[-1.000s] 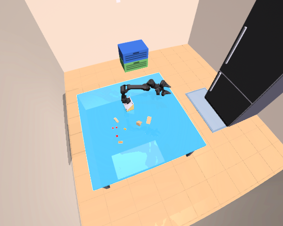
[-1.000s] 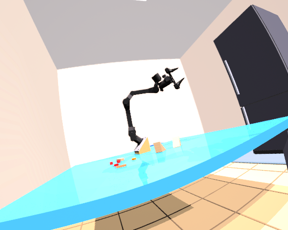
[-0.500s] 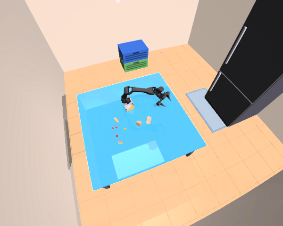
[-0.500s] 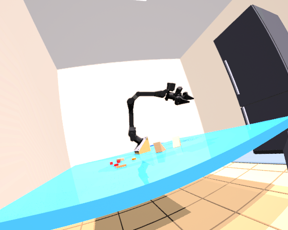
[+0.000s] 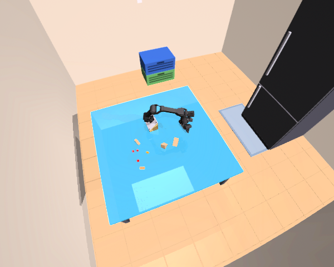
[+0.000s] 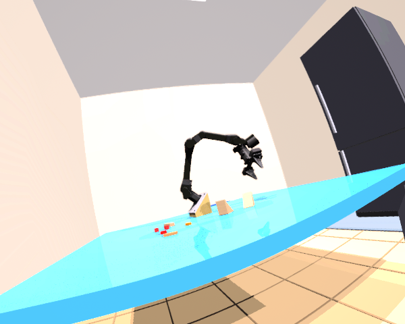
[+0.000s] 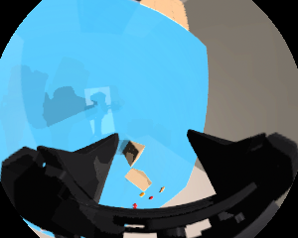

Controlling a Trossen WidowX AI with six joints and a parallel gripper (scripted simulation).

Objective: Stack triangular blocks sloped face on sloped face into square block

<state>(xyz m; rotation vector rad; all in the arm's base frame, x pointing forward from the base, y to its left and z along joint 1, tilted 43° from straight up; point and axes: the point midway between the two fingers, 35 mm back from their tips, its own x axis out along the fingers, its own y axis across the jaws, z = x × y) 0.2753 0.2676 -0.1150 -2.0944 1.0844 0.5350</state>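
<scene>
Right now the triangular block is 120 mm below my gripper tip, 110 mm to the right of it and 10 mm ahead of it. Also, from my gripper tip: orange bit (420 mm to the right, 130 mm below, 30 mm ahead).
</scene>
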